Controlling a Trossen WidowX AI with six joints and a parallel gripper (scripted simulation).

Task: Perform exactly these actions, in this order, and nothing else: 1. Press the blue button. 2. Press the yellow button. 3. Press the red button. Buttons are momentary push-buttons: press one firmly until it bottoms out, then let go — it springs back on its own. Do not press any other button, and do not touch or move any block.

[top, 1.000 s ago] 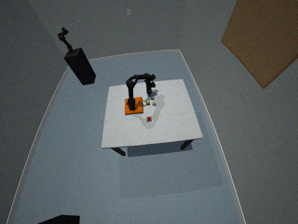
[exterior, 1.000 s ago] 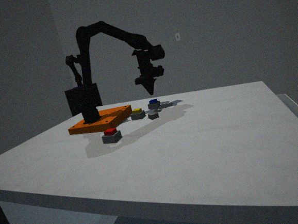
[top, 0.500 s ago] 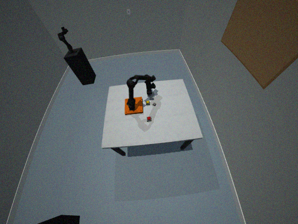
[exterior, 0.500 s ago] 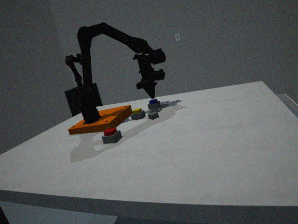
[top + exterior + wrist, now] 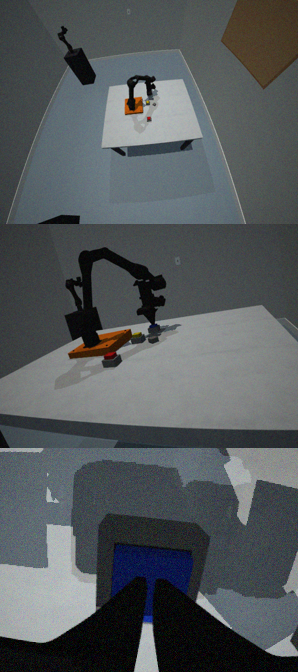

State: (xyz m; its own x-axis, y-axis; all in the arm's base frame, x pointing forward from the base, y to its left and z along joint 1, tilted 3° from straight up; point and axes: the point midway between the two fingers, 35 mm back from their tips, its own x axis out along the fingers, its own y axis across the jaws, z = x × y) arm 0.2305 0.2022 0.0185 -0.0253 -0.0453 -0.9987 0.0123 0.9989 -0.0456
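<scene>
Right now my gripper tip is 1 cm above the blue button. From my gripper tip the other things lie so: yellow button (3 cm behind, 14 cm to the right); then red button (4 cm behind, 37 cm to the right); then small grey block (5 cm ahead, 17 cm to the right, 3 cm below).
</scene>
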